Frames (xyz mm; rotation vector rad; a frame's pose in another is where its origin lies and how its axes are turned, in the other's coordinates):
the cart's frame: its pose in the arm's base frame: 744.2 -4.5 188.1 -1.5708 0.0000 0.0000
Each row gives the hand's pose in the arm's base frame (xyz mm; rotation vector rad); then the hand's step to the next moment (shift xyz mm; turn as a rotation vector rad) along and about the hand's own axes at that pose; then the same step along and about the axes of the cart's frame.
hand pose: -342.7 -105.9 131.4 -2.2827 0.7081 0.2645
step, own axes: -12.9 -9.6 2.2 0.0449 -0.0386 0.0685
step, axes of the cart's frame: -5.3 -8.9 12.5 0.0599 0.0439 0.0518
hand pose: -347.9 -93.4 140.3 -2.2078 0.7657 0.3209
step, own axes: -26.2 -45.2 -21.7 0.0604 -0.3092 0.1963
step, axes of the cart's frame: 6.9 -52.8 19.0 0.2401 -0.0209 0.2824
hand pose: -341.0 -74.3 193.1 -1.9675 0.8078 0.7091
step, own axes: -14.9 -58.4 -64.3 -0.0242 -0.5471 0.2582
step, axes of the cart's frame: 45.9 -69.8 -28.1 0.3575 -0.1739 0.4566
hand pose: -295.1 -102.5 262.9 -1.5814 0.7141 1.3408
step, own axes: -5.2 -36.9 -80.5 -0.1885 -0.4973 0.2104
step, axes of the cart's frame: 65.7 -14.3 -57.9 0.2955 -0.3181 0.3723
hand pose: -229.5 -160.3 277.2 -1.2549 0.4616 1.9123
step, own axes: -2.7 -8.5 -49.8 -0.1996 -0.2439 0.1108
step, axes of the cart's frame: 37.1 18.8 -28.8 0.1620 -0.2546 0.1434
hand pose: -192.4 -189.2 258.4 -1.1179 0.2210 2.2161
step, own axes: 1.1 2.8 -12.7 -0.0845 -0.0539 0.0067
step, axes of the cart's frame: 6.2 9.1 -6.9 0.0651 -0.0763 0.0055
